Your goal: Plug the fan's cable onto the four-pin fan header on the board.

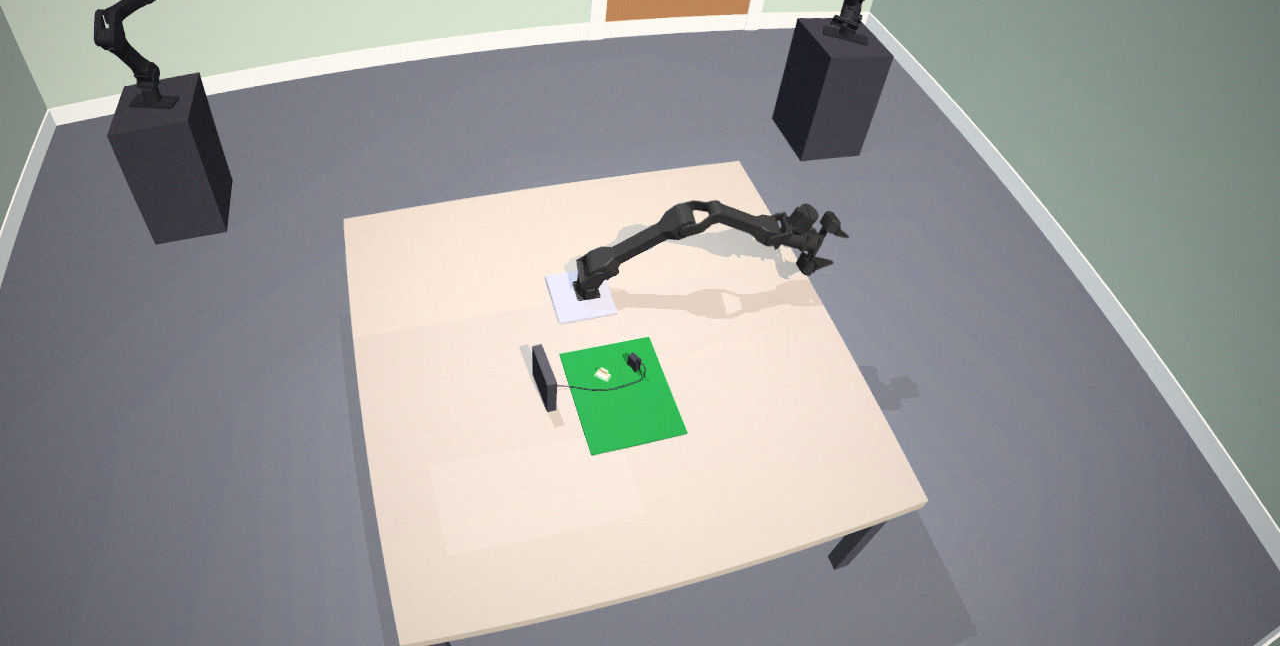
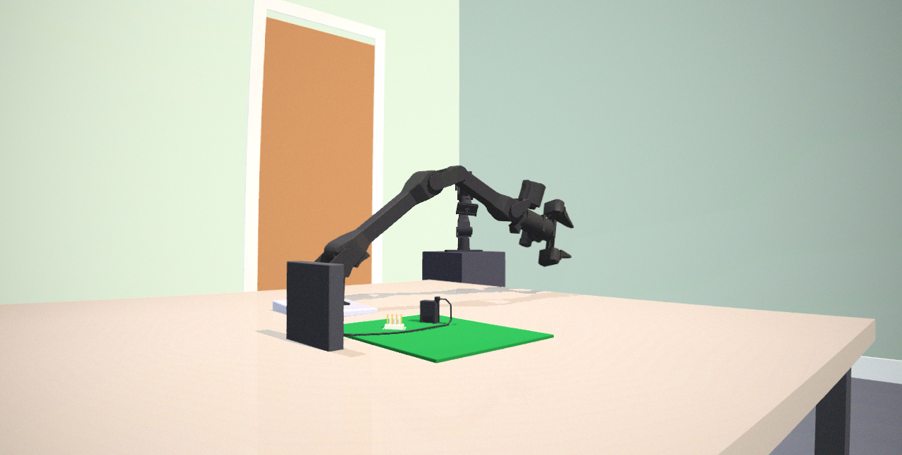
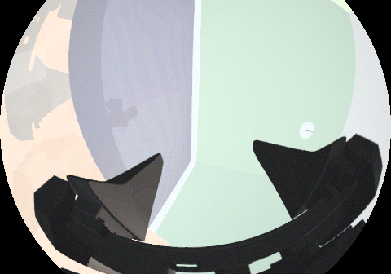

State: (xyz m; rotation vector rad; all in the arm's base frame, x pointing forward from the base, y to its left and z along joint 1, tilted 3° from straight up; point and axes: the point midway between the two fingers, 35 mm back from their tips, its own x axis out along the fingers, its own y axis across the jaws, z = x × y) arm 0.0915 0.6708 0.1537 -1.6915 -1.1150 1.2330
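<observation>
My gripper tip is now 65 cm to the left of the black plug, 16 cm short of it and 12 cm above it. From my gripper tip the other things lie so: black fan 88 cm to the right, 18 cm ahead, 8 cm below; then green board 70 cm to the right, 23 cm ahead, 15 cm below; then four-pin header 73 cm to the right, 17 cm ahead, 14 cm below.
</observation>
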